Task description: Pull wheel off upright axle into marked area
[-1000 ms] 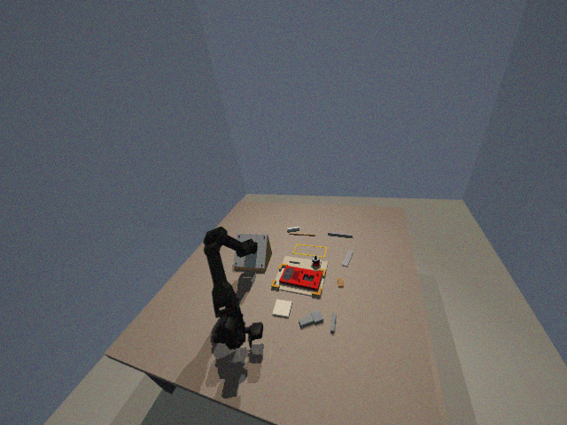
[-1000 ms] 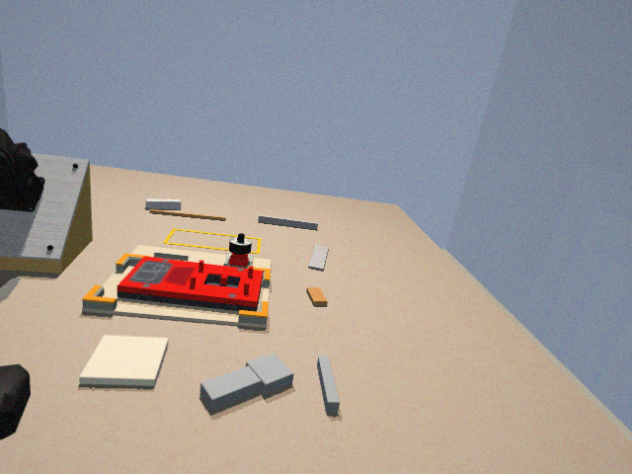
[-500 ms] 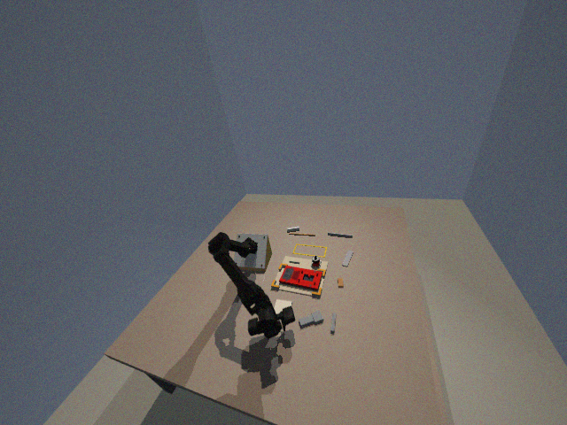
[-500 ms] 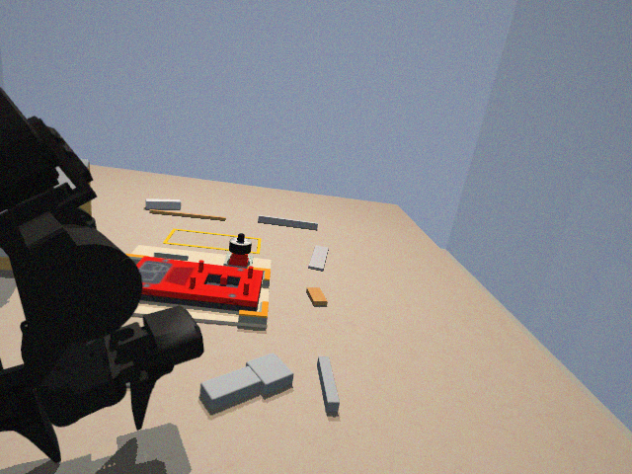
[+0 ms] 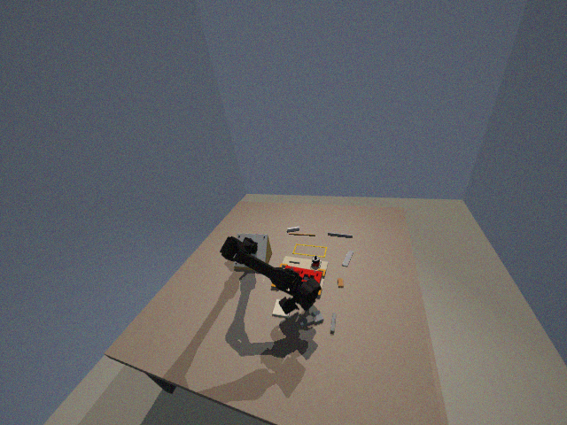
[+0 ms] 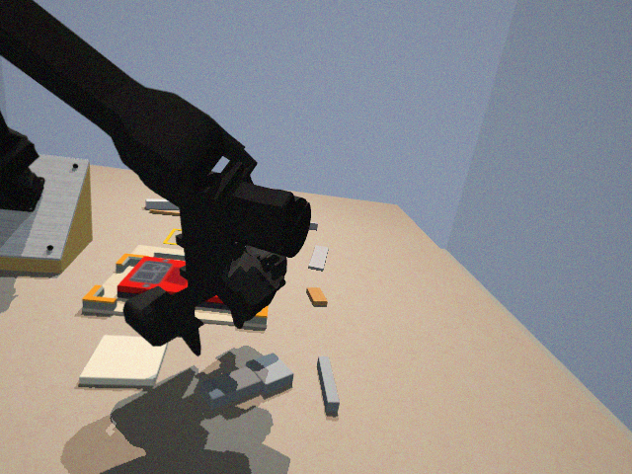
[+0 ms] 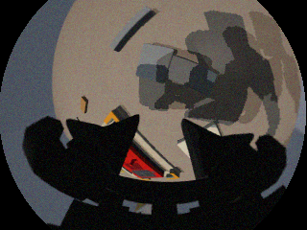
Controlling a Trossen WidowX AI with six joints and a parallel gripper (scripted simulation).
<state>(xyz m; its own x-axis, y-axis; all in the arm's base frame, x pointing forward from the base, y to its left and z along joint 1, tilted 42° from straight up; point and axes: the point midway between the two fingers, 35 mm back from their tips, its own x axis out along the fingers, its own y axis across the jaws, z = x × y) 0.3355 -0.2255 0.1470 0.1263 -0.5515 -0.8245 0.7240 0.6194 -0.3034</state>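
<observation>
My gripper tip is now 260 mm to the right of the dark wheel, 20 mm below it and 20 mm short of it. The rest, counted from my gripper tip: white tile 100 mm behind, 20 mm to the right, 20 mm below.
</observation>
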